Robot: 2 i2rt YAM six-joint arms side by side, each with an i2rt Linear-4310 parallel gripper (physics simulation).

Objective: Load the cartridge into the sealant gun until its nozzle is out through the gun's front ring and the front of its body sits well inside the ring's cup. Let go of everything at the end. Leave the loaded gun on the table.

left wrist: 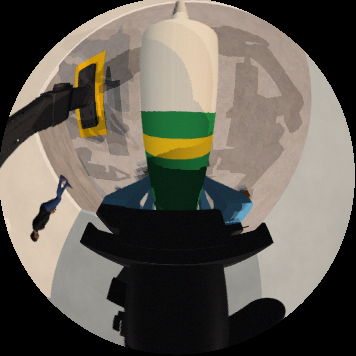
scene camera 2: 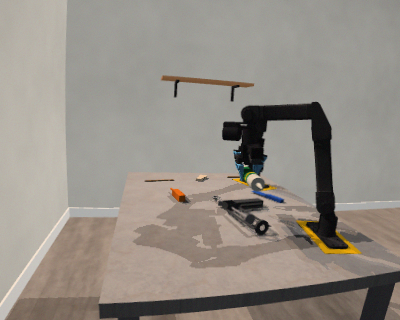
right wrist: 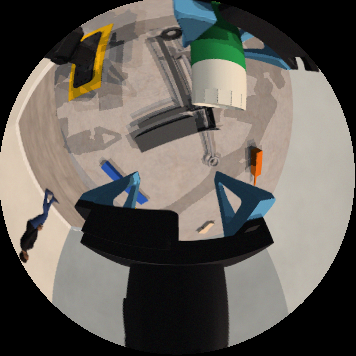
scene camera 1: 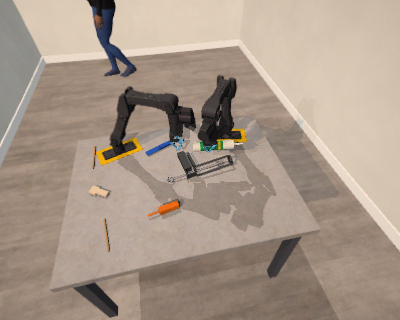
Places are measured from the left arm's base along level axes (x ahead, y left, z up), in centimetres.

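Where they show: left gripper, fingertip midpoint: [right wrist: 205,47] [scene camera 1: 208,148]; right gripper, fingertip midpoint: [right wrist: 176,175] [scene camera 1: 178,144]; left arm's base, link origin: [left wrist: 87,95] [scene camera 2: 325,235] [right wrist: 86,57]; right arm's base, link origin: [scene camera 1: 119,150].
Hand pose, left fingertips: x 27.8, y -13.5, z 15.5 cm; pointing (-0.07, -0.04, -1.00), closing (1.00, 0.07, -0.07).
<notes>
Things, the pixels of their top centre, and the offset from my left fingertips. "pt": a spot on its surface instead.
- cartridge, top centre: [left wrist: 174,155] [scene camera 2: 252,171] [scene camera 1: 218,141] dx -0.1, dy +5.3, dz +5.0 cm
- gun's front ring, surface spot: [scene camera 2: 256,226] [scene camera 1: 232,161] pt dx -1.3, dy +14.7, dz -12.1 cm
- black sealant gun, surface spot: [right wrist: 167,132] [scene camera 2: 247,200] [scene camera 1: 184,160] pt dx -3.5, dy -13.5, dz -12.3 cm
- blue bar, top centre: [right wrist: 123,186] [scene camera 2: 267,194] [scene camera 1: 159,146] dx -17.3, dy -29.3, dz -13.9 cm
- orange tool, top centre: [right wrist: 258,171] [scene camera 2: 176,190] [scene camera 1: 162,208] dx +28.6, dy -23.8, dz -12.5 cm
- beige block, top centre: [right wrist: 206,228] [scene camera 1: 99,191] dx +15.7, dy -58.7, dz -14.0 cm
The cartridge [scene camera 1: 228,144] [scene camera 2: 256,181] [left wrist: 179,75] [right wrist: 218,80] is white and green with a yellow band. My left gripper [scene camera 1: 210,148] [left wrist: 176,175] is shut on its green rear part and holds it above the table. Its nozzle points right in scene camera 1, towards the same side as the gun's front ring [scene camera 1: 233,159] [scene camera 2: 256,226]. The black sealant gun [scene camera 1: 185,162] [scene camera 2: 245,203] [right wrist: 167,132] lies on the table, apart from the cartridge, its frame uncovered. My right gripper [scene camera 1: 177,144] [right wrist: 176,175] is open and empty, left of the cartridge in scene camera 1.
A blue bar [scene camera 1: 158,148] [scene camera 2: 269,196] [right wrist: 120,179] lies near my right gripper. An orange tool [scene camera 1: 170,207] [scene camera 2: 177,194] [right wrist: 256,161] lies in front of the gun. A beige block [scene camera 1: 99,191] and two thin sticks, one nearer the front [scene camera 1: 106,235], lie at the left.
</notes>
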